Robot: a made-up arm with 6 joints. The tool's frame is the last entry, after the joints. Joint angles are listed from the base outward.
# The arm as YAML. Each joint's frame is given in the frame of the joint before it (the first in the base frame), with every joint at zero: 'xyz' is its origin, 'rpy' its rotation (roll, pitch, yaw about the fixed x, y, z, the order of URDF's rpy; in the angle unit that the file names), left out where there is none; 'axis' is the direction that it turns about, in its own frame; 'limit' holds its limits. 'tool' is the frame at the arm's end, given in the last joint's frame.
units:
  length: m
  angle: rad
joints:
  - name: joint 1
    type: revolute
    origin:
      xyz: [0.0, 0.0, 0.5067]
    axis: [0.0, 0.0, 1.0]
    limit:
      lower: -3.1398
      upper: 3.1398
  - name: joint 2
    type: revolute
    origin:
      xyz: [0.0, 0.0, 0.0]
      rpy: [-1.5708, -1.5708, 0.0]
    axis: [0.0, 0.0, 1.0]
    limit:
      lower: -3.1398
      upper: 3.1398
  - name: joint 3
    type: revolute
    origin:
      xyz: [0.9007, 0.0, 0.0]
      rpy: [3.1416, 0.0, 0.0]
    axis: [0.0, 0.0, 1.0]
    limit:
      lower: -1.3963
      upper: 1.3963
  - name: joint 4
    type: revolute
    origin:
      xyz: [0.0, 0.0, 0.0]
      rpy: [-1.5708, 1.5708, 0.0]
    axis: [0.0, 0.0, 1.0]
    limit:
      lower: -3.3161
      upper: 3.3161
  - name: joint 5
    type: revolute
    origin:
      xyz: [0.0, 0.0, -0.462]
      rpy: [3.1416, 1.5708, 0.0]
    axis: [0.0, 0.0, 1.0]
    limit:
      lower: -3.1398
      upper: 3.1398
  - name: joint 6
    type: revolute
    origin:
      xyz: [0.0, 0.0, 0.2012]
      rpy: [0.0, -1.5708, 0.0]
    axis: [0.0, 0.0, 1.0]
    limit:
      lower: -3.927
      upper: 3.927
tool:
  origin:
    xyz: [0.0, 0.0, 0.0]
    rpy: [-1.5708, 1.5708, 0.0]
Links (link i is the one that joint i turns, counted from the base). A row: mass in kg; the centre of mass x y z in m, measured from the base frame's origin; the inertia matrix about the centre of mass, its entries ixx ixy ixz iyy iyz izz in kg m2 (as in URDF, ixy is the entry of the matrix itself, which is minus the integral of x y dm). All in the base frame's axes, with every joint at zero. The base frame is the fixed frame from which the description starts. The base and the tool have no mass.
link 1: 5.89; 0.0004 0.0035 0.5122; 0.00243 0 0 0.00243 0 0.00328
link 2: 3.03; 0.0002 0.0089 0.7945; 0.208 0 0 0.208 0 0.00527
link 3: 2.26; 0.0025 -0.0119 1.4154; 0.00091 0 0 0.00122 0 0.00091
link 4: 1.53; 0.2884 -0.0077 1.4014; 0.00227 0 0 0.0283 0 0.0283
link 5: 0.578; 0.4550 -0.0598 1.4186; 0.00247 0 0 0.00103 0 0.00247
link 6: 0.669; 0.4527 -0.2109 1.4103; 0.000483 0 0 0.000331 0 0.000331
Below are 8 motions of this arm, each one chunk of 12 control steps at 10 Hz.
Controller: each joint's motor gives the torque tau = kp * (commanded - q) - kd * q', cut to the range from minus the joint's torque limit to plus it. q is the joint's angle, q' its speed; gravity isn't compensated. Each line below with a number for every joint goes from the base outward.
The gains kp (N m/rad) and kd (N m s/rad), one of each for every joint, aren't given. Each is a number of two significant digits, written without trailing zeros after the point. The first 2 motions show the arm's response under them.
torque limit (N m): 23 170 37 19 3.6 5.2
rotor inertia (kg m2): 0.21 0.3 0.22 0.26 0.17 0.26
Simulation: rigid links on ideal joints. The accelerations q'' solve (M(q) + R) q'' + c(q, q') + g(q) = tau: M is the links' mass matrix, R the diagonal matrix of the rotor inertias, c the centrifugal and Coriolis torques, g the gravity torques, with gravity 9.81 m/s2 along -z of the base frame. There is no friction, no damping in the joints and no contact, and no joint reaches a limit. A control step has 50 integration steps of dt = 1/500 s. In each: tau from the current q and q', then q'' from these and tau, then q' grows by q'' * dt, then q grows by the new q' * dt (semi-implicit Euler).
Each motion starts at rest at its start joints. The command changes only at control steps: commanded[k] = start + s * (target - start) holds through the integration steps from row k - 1 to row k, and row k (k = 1, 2, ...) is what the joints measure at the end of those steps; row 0 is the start. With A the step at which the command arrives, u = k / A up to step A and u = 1 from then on. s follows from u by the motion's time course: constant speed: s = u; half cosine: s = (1 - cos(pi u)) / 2; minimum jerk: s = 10 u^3 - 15 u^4 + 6 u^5; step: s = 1 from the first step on.
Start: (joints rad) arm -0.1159 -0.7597 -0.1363 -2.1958 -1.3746 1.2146
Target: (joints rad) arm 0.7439 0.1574 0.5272 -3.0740 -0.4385 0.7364
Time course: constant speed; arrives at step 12
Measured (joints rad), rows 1 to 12:
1: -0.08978 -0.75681 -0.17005 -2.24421 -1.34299 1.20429
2: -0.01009 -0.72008 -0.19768 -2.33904 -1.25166 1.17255
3: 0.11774 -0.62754 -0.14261 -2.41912 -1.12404 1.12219
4: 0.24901 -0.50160 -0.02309 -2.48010 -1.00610 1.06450
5: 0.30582 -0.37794 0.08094 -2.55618 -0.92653 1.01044
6: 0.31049 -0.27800 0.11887 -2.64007 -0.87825 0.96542
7: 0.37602 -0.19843 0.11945 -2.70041 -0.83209 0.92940
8: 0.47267 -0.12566 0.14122 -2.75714 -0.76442 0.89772
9: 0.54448 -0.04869 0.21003 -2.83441 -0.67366 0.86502
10: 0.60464 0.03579 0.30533 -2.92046 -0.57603 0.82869
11: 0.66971 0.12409 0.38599 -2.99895 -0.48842 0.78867
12: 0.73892 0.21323 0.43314 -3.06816 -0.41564 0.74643
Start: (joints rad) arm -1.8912 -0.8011 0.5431 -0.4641 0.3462 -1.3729
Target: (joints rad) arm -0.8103 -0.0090 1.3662 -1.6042 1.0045 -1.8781
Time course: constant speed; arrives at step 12
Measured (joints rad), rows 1 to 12:
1: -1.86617 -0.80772 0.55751 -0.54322 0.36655 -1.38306
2: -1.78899 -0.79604 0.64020 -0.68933 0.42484 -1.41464
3: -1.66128 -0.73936 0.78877 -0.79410 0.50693 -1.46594
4: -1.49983 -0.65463 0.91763 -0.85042 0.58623 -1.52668
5: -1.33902 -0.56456 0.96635 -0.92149 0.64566 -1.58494
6: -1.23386 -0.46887 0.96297 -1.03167 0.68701 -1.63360
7: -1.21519 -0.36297 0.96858 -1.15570 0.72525 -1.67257
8: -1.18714 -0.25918 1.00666 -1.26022 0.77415 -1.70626
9: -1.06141 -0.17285 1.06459 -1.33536 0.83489 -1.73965
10: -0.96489 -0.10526 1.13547 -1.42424 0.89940 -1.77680
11: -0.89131 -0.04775 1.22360 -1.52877 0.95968 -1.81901
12: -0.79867 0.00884 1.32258 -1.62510 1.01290 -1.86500
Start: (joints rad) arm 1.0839 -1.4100 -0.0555 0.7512 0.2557 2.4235
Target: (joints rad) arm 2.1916 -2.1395 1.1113 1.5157 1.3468 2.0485
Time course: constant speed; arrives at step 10
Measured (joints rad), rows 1 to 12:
1: 1.10124 -1.47585 -0.04768 0.80183 0.29697 2.41504
2: 1.15500 -1.62531 0.07164 0.91302 0.41545 2.38797
3: 1.24096 -1.77614 0.36875 1.03191 0.58034 2.34190
4: 1.35345 -1.89085 0.71187 1.12566 0.73547 2.28466
5: 1.49789 -1.99231 0.89619 1.19242 0.84987 2.22781
6: 1.67913 -2.07138 0.93063 1.25025 0.93242 2.18021
7: 1.88212 -2.10215 0.95813 1.31189 1.01318 2.14439
8: 2.07992 -2.10639 1.01583 1.37687 1.11573 2.11696
9: 2.25324 -2.12981 1.07261 1.44367 1.24165 2.09172
10: 2.39643 -2.19249 1.14689 1.51519 1.37487 2.06305
11: 2.50508 -2.27163 1.24955 1.53557 1.45648 2.03689
12: 2.57114 -2.33088 1.33557 1.50418 1.44372 2.02324

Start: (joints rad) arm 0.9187 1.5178 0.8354 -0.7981 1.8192 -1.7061
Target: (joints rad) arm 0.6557 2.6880 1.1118 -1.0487 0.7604 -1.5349
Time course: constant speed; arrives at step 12
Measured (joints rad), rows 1 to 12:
1: 0.91625 1.59689 0.90619 -0.80892 1.78593 -1.70291
2: 0.90836 1.77692 0.98876 -0.83346 1.69322 -1.69320
3: 0.89157 1.97382 0.94599 -0.86726 1.56491 -1.67699
4: 0.85877 2.13667 0.82706 -0.90512 1.44038 -1.65613
5: 0.80590 2.24639 0.77380 -0.93354 1.34264 -1.63383
6: 0.74703 2.30240 0.84104 -0.94567 1.26921 -1.61389
7: 0.70594 2.32885 0.97785 -0.94959 1.20239 -1.59892
8: 0.69185 2.35825 1.09586 -0.95705 1.12516 -1.58875
9: 0.69889 2.41801 1.15128 -0.97559 1.03224 -1.58076
10: 0.71404 2.52069 1.15785 -1.00470 0.93110 -1.57168
11: 0.71372 2.65350 1.14070 -1.03617 0.83361 -1.55938
12: 0.66324 2.78606 1.11737 -1.05839 0.74555 -1.54342

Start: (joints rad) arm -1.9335 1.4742 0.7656 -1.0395 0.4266 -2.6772
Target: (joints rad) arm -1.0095 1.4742 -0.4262 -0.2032 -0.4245 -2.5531
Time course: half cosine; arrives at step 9
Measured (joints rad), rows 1 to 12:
1: -1.92977 1.51549 0.75671 -1.01741 0.41718 -2.67641
2: -1.91024 1.59547 0.65179 -0.94006 0.37242 -2.67173
3: -1.85575 1.66245 0.41779 -0.81434 0.26788 -2.65923
4: -1.75057 1.69039 0.15400 -0.67564 0.10461 -2.63779
5: -1.58846 1.66506 -0.03714 -0.53164 -0.08860 -2.61058
6: -1.37662 1.60131 -0.13528 -0.37704 -0.27076 -2.58341
7: -1.13526 1.54422 -0.19207 -0.23892 -0.40717 -2.56155
8: -0.90010 1.53038 -0.26204 -0.16175 -0.48044 -2.54816
9: -0.70447 1.56188 -0.34339 -0.16208 -0.49053 -2.54398
10: -0.55686 1.60741 -0.39214 -0.20077 -0.45609 -2.54708
11: -0.46378 1.62937 -0.38976 -0.21523 -0.41340 -2.55351
12: -0.42858 1.61784 -0.36238 -0.19573 -0.39453 -2.55929

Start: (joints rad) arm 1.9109 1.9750 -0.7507 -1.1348 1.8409 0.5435
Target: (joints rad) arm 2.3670 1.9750 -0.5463 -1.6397 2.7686 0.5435
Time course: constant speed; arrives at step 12
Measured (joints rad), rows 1 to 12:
1: 1.91896 2.01402 -0.69392 -1.16247 1.86873 0.54377
2: 1.94774 2.08285 -0.57173 -1.21826 1.95178 0.54429
3: 2.00016 2.11861 -0.47792 -1.26902 2.07414 0.54462
4: 2.06452 2.10206 -0.47022 -1.30733 2.19584 0.54464
5: 2.12434 2.05997 -0.51919 -1.34761 2.28544 0.54460
6: 2.17126 2.03290 -0.55923 -1.39524 2.34123 0.54469
7: 2.20537 2.03877 -0.55038 -1.44202 2.38660 0.54487
8: 2.23116 2.06414 -0.49779 -1.48312 2.44742 0.54503
9: 2.25506 2.08409 -0.44019 -1.52293 2.53255 0.54512
10: 2.28315 2.08472 -0.41305 -1.56575 2.63093 0.54519
11: 2.31868 2.07065 -0.41763 -1.61009 2.72399 0.54532
12: 2.36120 2.05670 -0.42827 -1.65310 2.80116 0.54550

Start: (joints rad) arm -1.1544 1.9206 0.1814 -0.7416 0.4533 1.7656
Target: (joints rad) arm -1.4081 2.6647 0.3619 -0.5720 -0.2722 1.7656
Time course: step
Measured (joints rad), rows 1 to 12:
1: -1.18234 2.14639 0.44694 -0.60293 0.35118 1.76569
2: -1.32370 2.66106 1.00141 -0.40853 0.02662 1.76651
3: -1.73677 2.97646 0.92298 -0.41890 -0.42419 1.76301
4: -1.83455 3.01114 0.16429 -0.61605 -0.75013 1.75519
5: -1.55106 2.90548 -0.19189 -0.75149 -0.90808 1.75243
6: -1.29996 2.70226 0.10888 -0.62655 -0.87402 1.75166
7: -1.32942 2.61138 0.74418 -0.46714 -0.64489 1.75494
8: -1.39216 2.58238 1.05378 -0.44483 -0.27968 1.76178
9: -1.42319 2.55783 0.82125 -0.51358 -0.02203 1.76761
10: -1.42206 2.62302 0.41491 -0.57054 0.01210 1.77032
11: -1.40969 2.77166 0.25127 -0.60001 -0.15047 1.77007
12: -1.42057 2.86230 0.30489 -0.59301 -0.35954 1.76755

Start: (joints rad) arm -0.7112 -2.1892 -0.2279 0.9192 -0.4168 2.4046
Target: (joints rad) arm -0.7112 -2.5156 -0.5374 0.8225 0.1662 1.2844
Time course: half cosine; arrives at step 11
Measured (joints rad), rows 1 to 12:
1: -0.71140 -2.23192 -0.21568 0.91898 -0.41246 2.39893
2: -0.71186 -2.32183 -0.17694 0.91852 -0.38974 2.37071
3: -0.71229 -2.40345 -0.13252 0.91690 -0.33579 2.29989
4: -0.71248 -2.44936 -0.12877 0.91049 -0.25214 2.17673
5: -0.71258 -2.46495 -0.19342 0.89557 -0.15357 2.00782
6: -0.71282 -2.47149 -0.30505 0.87361 -0.05753 1.81361
7: -0.71274 -2.49158 -0.40969 0.85144 0.02538 1.62032
8: -0.71157 -2.53451 -0.46214 0.83658 0.09295 1.45126
9: -0.70933 -2.58662 -0.45710 0.83206 0.14588 1.32204
10: -0.70724 -2.62347 -0.42613 0.83440 0.18223 1.24043
11: -0.70668 -2.63093 -0.40541 0.83743 0.19670 1.20880
12: -0.70812 -2.61366 -0.41054 0.83753 0.18857 1.22079

